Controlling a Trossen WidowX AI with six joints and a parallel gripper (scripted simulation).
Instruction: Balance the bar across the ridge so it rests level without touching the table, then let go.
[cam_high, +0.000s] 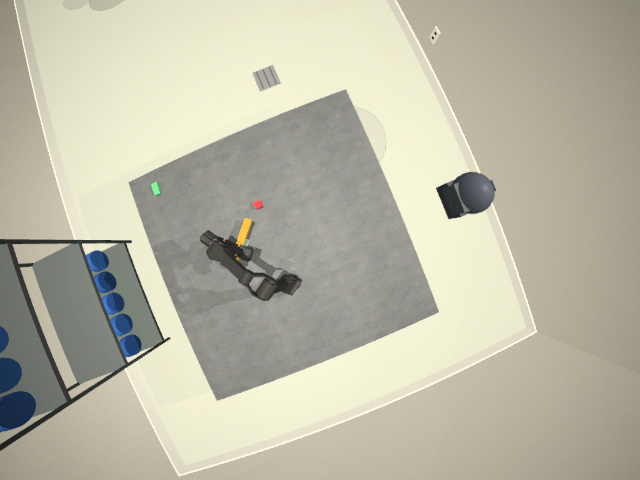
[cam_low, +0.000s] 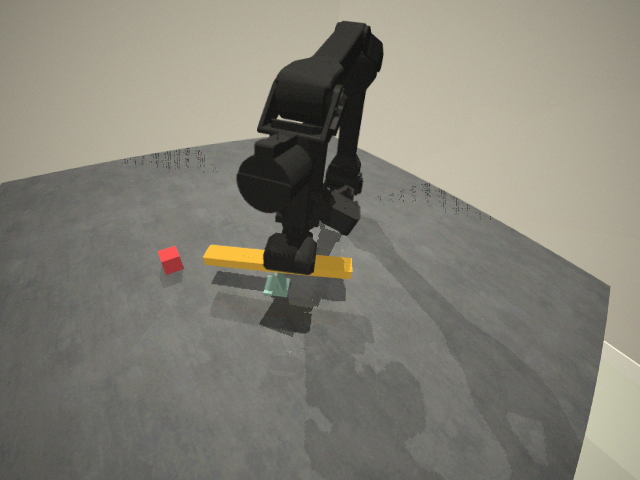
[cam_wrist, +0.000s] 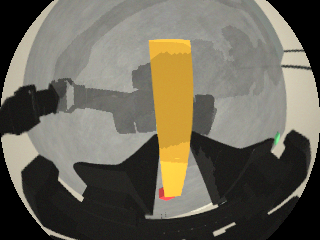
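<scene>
My gripper tip is now 20 mm to the left of the bar and 20 mm short of it. The rest, counted from my gripper tip: green block (480 mm ahead, 320 mm to the left, 50 mm below); then red cube (170 mm ahead, 160 mm to the right, 50 mm below).
</scene>
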